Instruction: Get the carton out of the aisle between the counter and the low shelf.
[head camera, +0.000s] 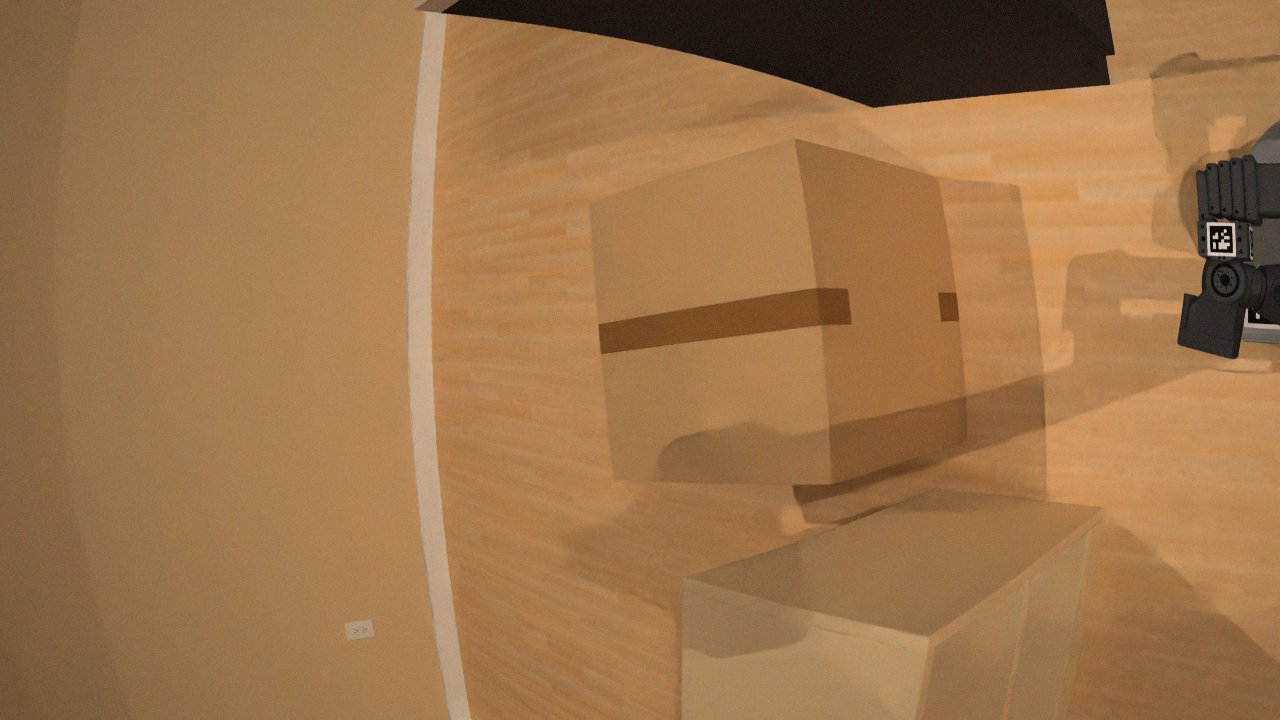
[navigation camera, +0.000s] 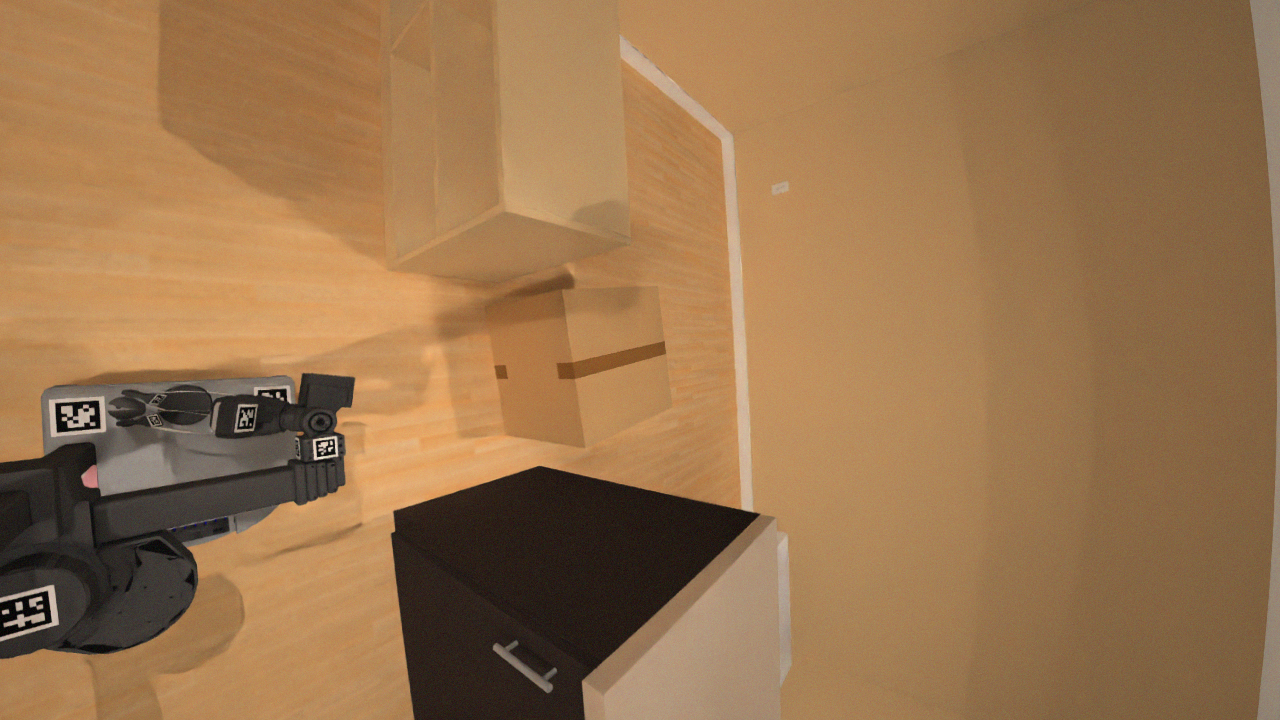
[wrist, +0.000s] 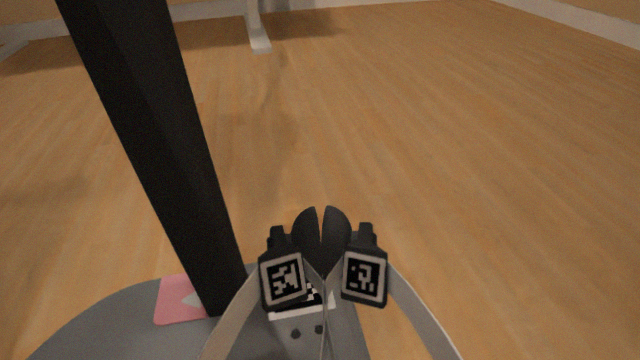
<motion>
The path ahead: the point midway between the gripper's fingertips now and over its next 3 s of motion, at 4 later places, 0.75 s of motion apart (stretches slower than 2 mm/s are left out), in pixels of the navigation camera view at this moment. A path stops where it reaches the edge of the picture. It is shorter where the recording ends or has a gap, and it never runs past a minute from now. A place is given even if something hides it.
My gripper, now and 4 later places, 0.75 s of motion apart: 111, 406; 151, 405; 198, 405; 201, 407; 204, 411
</motion>
